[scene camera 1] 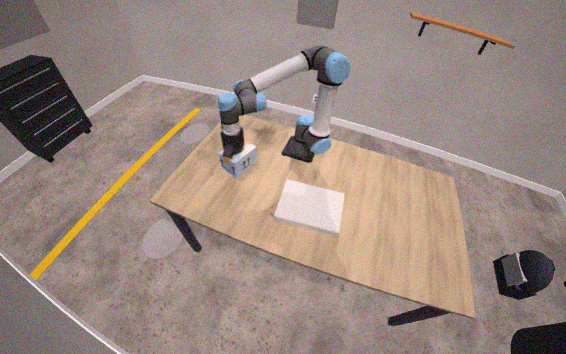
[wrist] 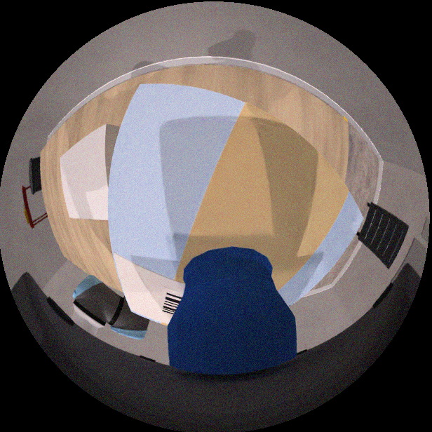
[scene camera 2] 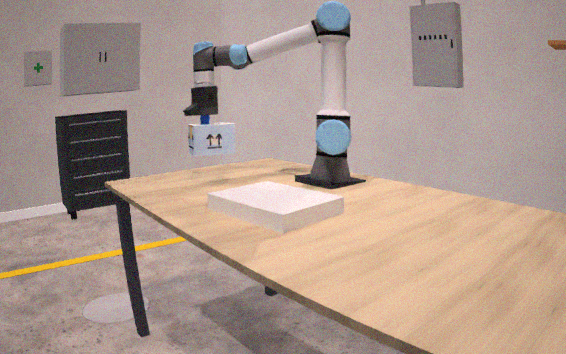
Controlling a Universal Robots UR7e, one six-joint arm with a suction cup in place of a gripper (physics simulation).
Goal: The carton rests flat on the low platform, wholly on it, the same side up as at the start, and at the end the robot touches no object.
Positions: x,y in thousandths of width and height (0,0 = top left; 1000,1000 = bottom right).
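Note:
The suction cup (wrist: 536,740) is visible in the wrist view. A carton (scene camera 1: 421,465) can be seen, and the wrist view shows the carton (wrist: 446,395) as well. The scene also has a low white platform (scene camera 2: 499,589), visible too as the platform (scene camera 1: 533,581) and, in the wrist view, as the platform (wrist: 196,390).

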